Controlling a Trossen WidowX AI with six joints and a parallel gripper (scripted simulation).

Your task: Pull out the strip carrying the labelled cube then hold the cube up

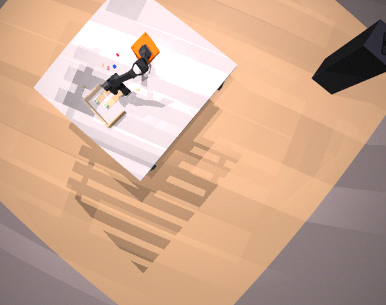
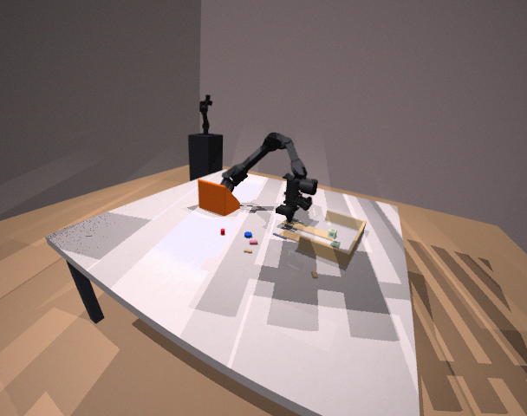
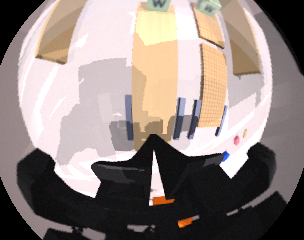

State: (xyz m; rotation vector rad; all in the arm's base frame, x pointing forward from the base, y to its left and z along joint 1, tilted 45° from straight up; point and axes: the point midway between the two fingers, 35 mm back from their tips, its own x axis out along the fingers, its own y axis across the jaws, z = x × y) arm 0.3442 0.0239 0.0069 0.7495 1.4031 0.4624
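The tan strip lies 90 mm ahead of my gripper tip and 10 mm to the right of it. The rest, counted from my gripper tip: red cylinder 210 mm behind, 240 mm to the right, 10 mm above; pink block 70 mm behind, 230 mm to the right; blue disc 110 mm behind, 200 mm to the right.
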